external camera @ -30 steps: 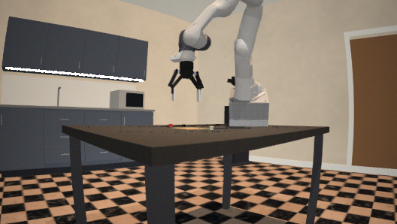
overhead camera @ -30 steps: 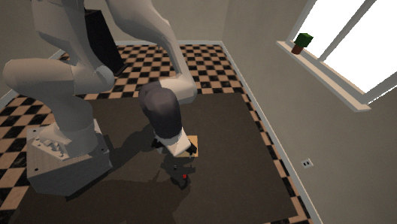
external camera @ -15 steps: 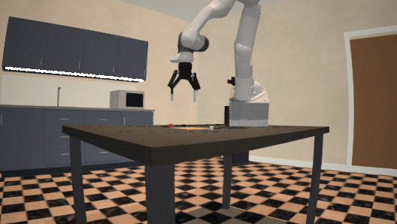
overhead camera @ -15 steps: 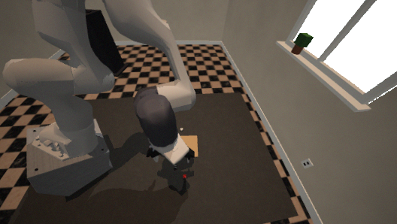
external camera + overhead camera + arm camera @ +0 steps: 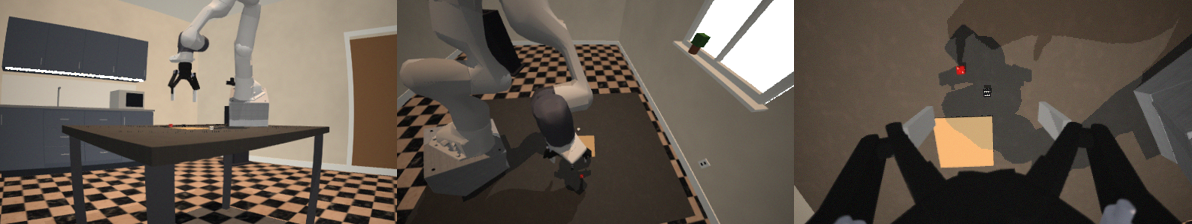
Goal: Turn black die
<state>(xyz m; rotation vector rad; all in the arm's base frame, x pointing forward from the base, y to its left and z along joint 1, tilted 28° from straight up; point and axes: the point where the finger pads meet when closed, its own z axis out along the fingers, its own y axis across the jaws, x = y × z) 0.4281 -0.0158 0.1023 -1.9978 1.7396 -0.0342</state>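
Now: the black die 14 cm below my hand. The rest, counted from my hand: tan mat 15 cm below, 14 cm to the left, 3 cm ahead; white die 24 cm to the left, 14 cm below, 2 cm behind; red die 14 cm below, 6 cm ahead, 4 cm to the right.
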